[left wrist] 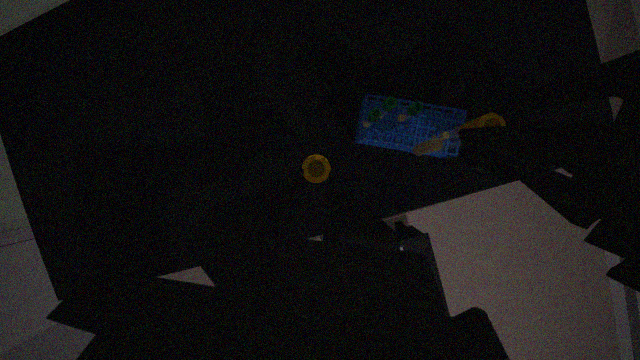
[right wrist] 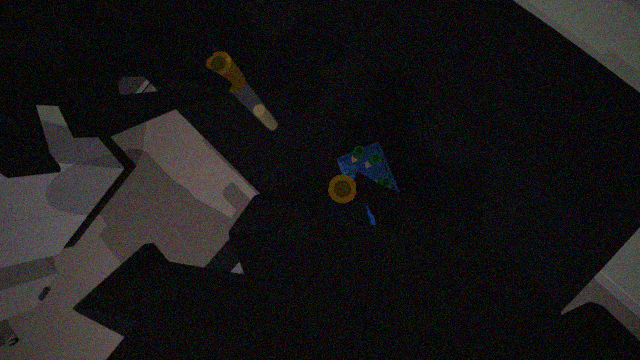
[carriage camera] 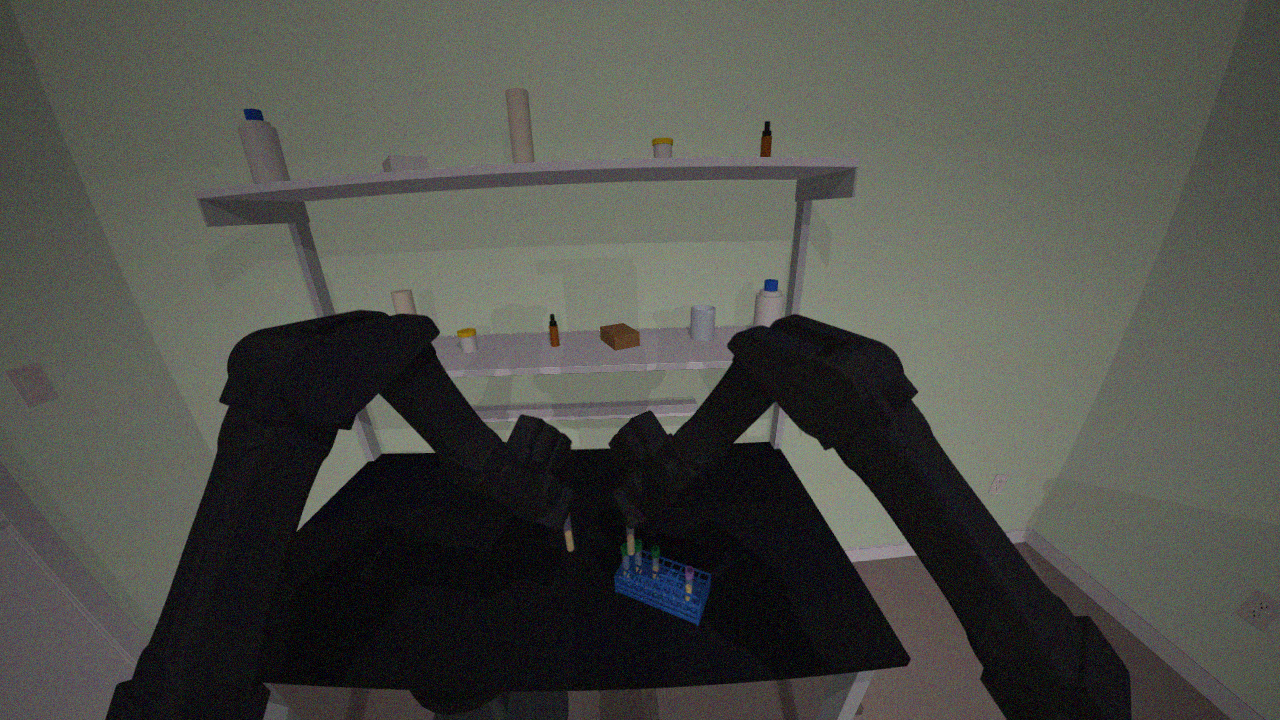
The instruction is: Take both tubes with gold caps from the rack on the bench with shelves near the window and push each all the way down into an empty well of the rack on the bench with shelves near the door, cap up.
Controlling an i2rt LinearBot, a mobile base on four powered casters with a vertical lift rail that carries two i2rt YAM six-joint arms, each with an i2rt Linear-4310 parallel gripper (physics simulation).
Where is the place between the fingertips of my left gripper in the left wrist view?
316, 175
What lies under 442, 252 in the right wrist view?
My right gripper.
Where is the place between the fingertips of my left gripper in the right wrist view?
224, 78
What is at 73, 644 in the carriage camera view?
A door.
